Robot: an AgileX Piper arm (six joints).
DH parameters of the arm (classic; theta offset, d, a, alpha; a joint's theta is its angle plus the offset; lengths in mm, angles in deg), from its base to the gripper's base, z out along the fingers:
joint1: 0 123 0 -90
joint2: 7.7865 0 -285 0
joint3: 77.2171 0 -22 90
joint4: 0 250.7 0 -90
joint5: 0 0 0 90
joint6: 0 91 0 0
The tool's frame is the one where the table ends.
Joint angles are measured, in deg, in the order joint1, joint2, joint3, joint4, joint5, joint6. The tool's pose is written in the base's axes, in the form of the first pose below.
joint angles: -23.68 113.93 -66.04 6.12 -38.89 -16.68
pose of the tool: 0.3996 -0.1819 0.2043 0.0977 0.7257 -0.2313 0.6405
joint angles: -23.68 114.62 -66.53 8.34 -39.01 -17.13
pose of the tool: 0.4007 -0.1848 0.2015 0.1141 0.7246 -0.2323 0.6388
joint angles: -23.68 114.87 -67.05 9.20 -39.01 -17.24
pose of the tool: 0.4019 -0.1863 0.2021 0.1208 0.7222 -0.2327 0.6400
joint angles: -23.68 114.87 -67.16 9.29 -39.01 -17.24
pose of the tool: 0.4022 -0.1865 0.2026 0.1215 0.7215 -0.2328 0.6407
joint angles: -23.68 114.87 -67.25 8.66 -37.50 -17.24
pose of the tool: 0.4027 -0.1857 0.2008 0.1164 0.7305 -0.2291 0.6327
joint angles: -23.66 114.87 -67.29 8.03 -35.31 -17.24
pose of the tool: 0.4030 -0.1846 0.1976 0.1114 0.7436 -0.2234 0.6202
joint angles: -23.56 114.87 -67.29 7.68 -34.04 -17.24
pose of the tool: 0.4033 -0.1833 0.1957 0.1081 0.7513 -0.2196 0.6129
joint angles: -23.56 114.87 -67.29 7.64 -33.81 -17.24
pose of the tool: 0.4033 -0.1832 0.1953 0.1078 0.7526 -0.2190 0.6115
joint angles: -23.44 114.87 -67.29 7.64 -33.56 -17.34
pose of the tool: 0.4036 -0.1823 0.1949 0.1064 0.7543 -0.2182 0.6101
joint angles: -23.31 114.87 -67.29 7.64 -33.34 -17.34
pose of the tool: 0.4040 -0.1813 0.1946 0.1056 0.7556 -0.2169 0.6090
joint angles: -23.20 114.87 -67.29 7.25 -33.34 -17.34
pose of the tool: 0.4045 -0.1802 0.1946 0.1015 0.7561 -0.2167 0.6092
